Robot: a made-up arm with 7 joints. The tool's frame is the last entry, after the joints.
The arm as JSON. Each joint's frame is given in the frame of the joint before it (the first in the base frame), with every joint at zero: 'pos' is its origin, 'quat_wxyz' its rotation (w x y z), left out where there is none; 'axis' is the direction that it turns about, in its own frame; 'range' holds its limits. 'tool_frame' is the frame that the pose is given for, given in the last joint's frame.
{
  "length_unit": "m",
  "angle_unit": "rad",
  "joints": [
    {
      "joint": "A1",
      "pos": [
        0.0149,
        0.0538,
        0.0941
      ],
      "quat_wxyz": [
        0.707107,
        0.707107,
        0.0,
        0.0
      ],
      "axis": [
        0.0,
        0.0,
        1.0
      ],
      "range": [
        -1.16,
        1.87
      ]
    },
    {
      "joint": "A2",
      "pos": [
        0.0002,
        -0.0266,
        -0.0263
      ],
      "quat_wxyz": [
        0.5,
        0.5,
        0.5,
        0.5
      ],
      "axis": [
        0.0,
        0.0,
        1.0
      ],
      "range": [
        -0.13,
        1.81
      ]
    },
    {
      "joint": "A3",
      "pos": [
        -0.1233,
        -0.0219,
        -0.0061
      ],
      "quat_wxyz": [
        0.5,
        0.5,
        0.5,
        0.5
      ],
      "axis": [
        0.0,
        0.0,
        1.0
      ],
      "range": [
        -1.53,
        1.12
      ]
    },
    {
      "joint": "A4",
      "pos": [
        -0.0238,
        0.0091,
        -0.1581
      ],
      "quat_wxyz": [
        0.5,
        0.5,
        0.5,
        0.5
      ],
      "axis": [
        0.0,
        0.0,
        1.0
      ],
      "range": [
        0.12,
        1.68
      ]
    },
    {
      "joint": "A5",
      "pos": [
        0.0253,
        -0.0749,
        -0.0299
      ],
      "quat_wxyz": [
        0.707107,
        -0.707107,
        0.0,
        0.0
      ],
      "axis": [
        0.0,
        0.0,
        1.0
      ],
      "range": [
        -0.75,
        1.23
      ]
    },
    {
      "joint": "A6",
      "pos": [
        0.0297,
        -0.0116,
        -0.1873
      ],
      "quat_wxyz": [
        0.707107,
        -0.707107,
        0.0,
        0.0
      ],
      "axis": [
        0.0,
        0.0,
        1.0
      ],
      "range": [
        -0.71,
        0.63
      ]
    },
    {
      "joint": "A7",
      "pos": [
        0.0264,
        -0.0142,
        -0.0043
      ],
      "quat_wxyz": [
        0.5,
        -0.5,
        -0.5,
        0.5
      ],
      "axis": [
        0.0,
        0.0,
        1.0
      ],
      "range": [
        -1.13,
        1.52
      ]
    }
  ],
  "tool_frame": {
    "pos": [
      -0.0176,
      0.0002,
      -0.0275
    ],
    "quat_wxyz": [
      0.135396,
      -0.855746,
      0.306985,
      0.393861
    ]
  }
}
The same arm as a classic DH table. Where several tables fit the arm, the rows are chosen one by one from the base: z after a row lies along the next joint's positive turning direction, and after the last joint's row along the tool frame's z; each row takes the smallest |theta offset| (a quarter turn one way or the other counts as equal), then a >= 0, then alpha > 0; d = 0 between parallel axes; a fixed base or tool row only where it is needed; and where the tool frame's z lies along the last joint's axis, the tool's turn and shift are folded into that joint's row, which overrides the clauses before.
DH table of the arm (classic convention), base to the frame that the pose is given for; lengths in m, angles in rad. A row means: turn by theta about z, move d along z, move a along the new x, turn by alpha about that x. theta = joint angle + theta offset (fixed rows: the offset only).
base (fixed): d 0.0941, theta_offset 0, a 0.0149, alpha 1.5708
A1: d -0.0801, theta_offset -1.5708, a 0.0266, alpha -1.5708
A2: d -0.0059, theta_offset 1.5708, a 0.0219, alpha -1.5708
A3: d -0.2814, theta_offset -1.5708, a 0.0091, alpha 1.5708
A4: d -0.0537, theta_offset 0, a 0.0253, alpha -1.5708
A5: d -0.2622, theta_offset 0, a 0.0297, alpha -1.5708
A6: d -0.0159, theta_offset -1.5708, a 0.0142, alpha 1.5708
A7: d -0.0419, theta_offset 0.8953, a 0.0108, alpha 2.2824
tool (fixed): d 0.0183, theta_offset -1.5575, a 0, alpha 0
Joint limits (rad, base to tool): -1.16..1.87 -0.13..1.81 -1.53..1.12 0.12..1.68 -0.75..1.23 -0.71..0.63 -1.13..1.52

